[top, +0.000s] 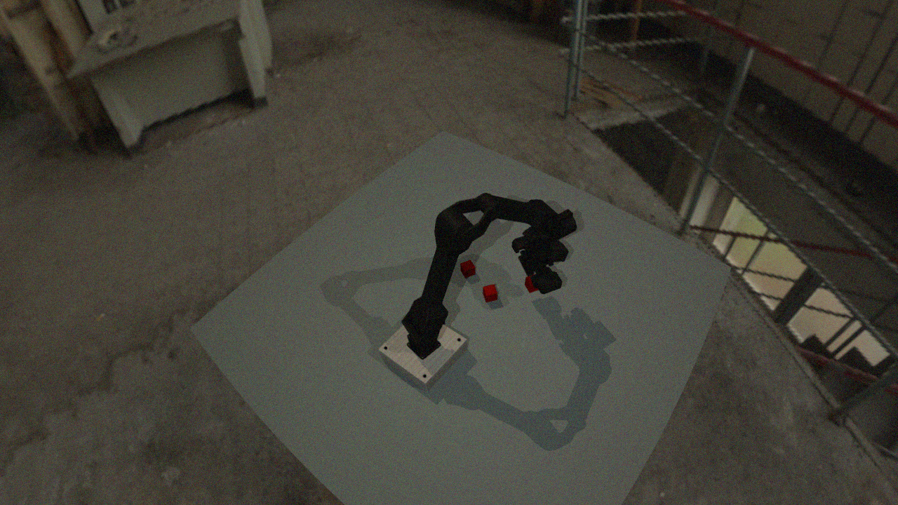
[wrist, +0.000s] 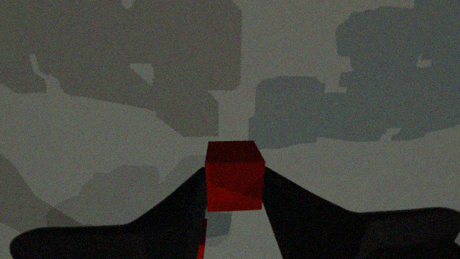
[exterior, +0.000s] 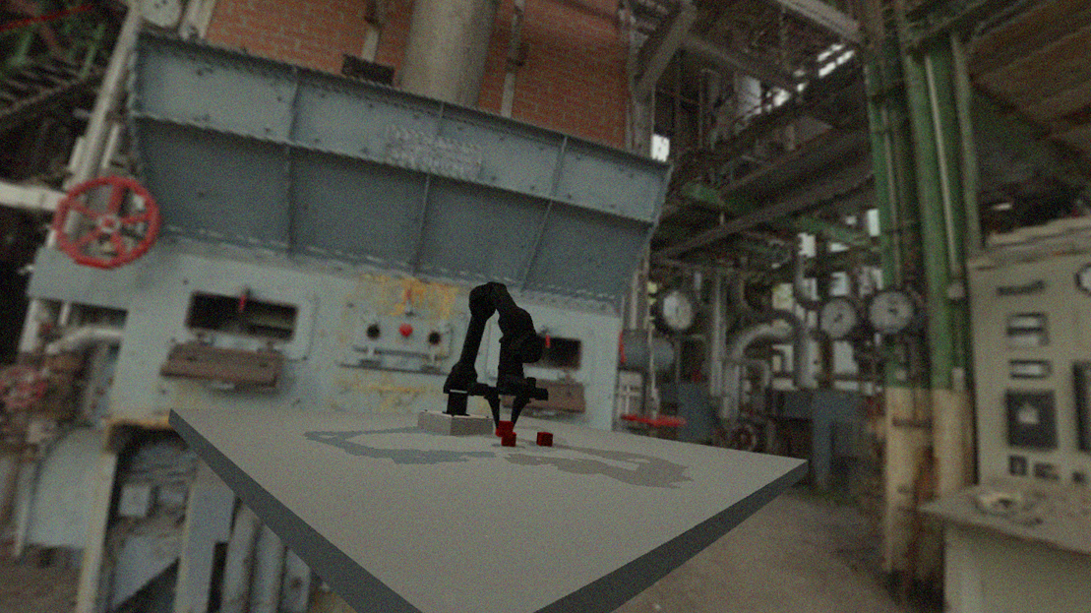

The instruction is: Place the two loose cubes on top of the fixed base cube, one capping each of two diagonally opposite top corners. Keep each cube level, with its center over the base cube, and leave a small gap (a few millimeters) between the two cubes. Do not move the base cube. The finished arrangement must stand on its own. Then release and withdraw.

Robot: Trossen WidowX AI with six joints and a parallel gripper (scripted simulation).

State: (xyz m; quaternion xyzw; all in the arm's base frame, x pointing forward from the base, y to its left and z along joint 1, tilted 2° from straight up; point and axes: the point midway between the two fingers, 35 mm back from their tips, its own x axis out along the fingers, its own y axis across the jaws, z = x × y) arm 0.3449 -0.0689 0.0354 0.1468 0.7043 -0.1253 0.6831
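Right now my gripper tip is 190 mm to the right of the base cube, 70 mm past it and 40 mm above it.
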